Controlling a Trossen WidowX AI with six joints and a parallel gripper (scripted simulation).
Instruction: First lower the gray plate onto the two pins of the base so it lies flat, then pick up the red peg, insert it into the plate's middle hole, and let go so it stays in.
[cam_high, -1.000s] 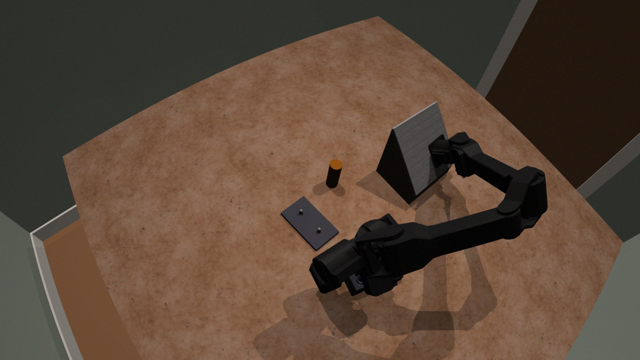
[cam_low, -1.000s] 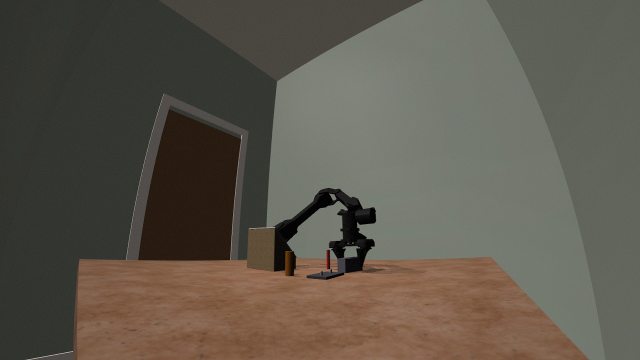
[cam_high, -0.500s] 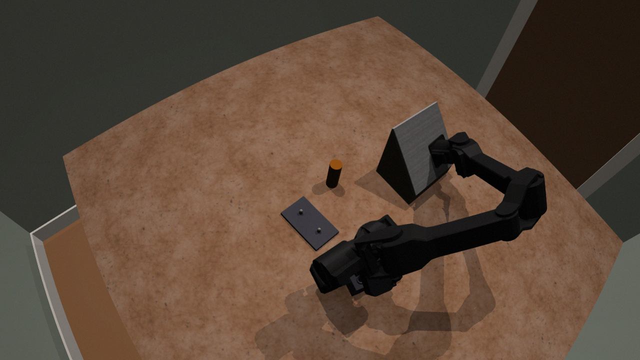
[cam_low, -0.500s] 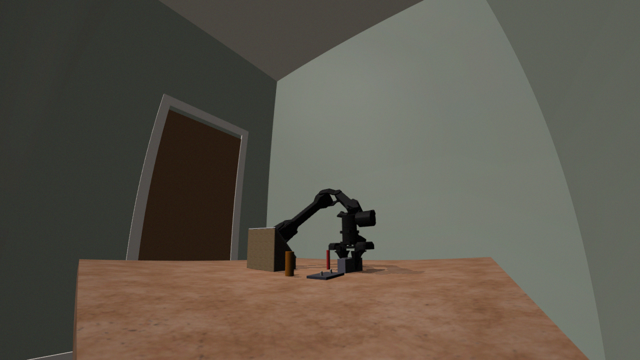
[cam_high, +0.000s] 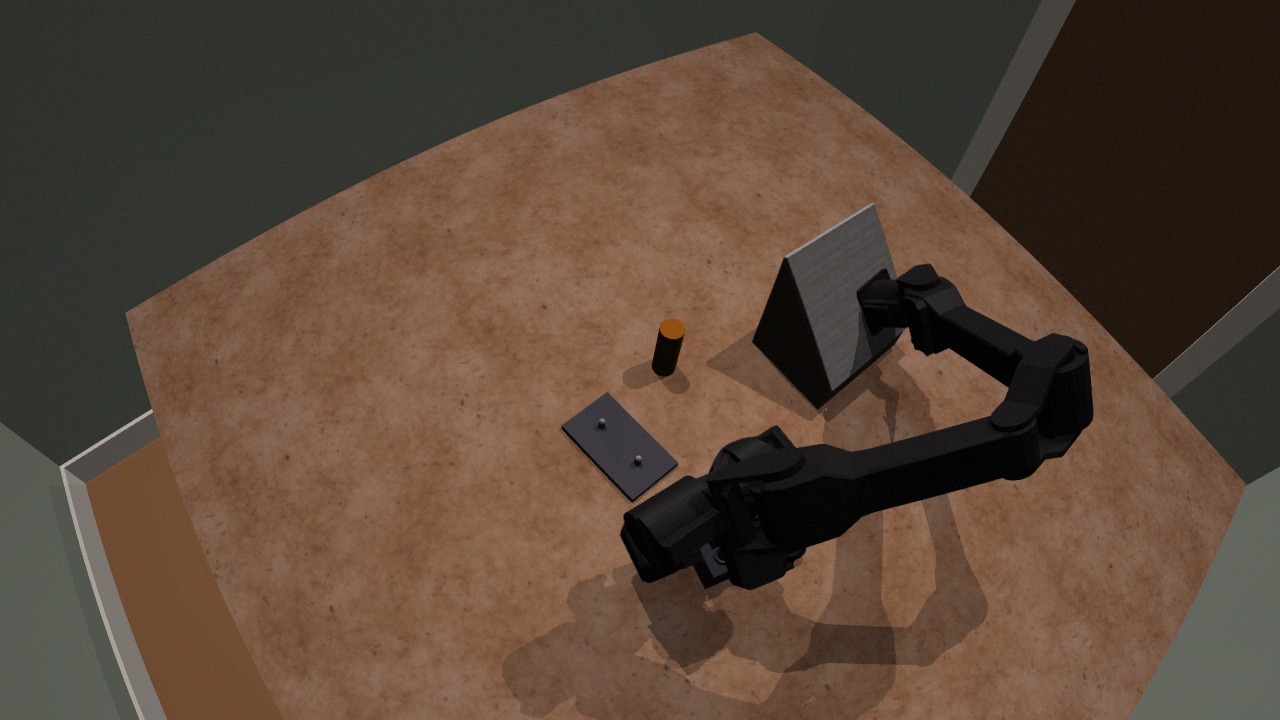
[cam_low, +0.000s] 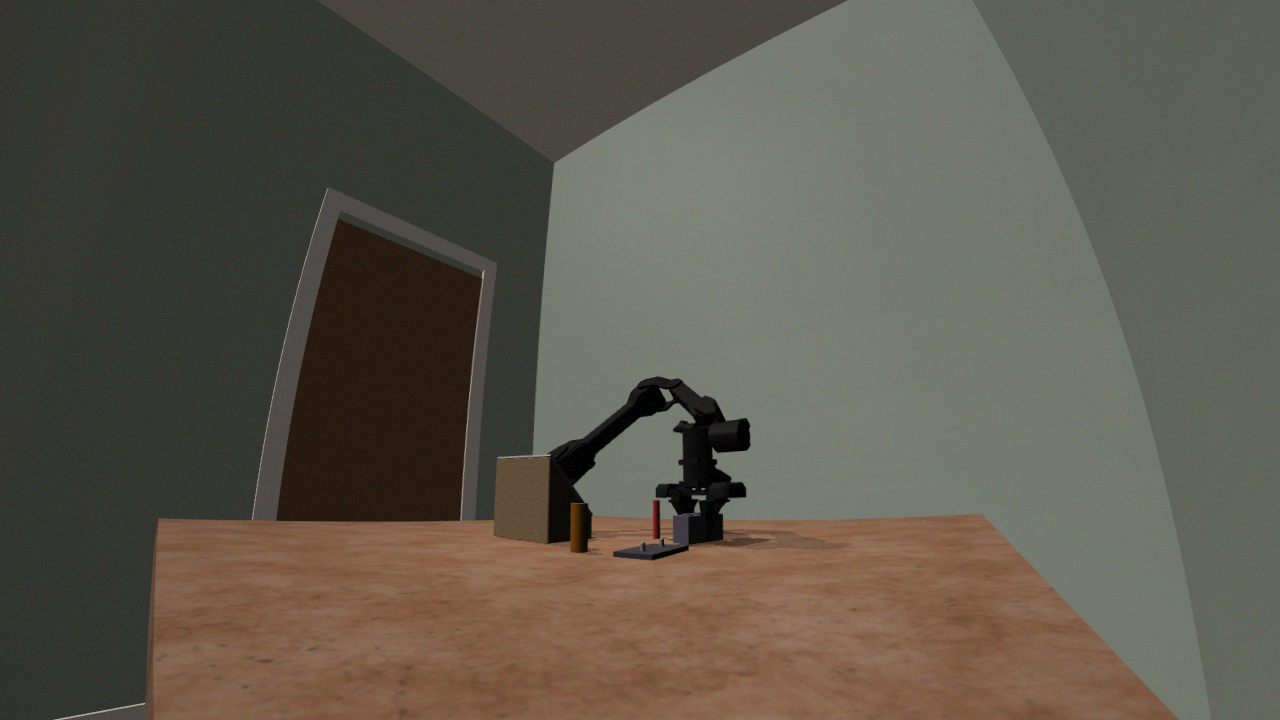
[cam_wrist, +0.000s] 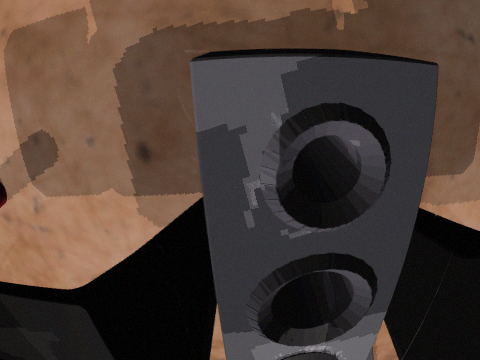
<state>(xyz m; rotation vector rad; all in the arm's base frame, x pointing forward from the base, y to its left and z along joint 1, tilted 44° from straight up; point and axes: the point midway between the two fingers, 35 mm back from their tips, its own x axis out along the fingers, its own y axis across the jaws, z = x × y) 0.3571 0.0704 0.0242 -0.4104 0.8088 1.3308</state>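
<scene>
My gripper tip is 15 cm to the left of the dark base and 1 cm past it. From my gripper tip the other things lie so: orange cylinder 20 cm to the right, 12 cm behind, 3 cm above; then red peg 12 cm behind, 4 cm to the left, 3 cm above; then gray plate 3 cm above.
</scene>
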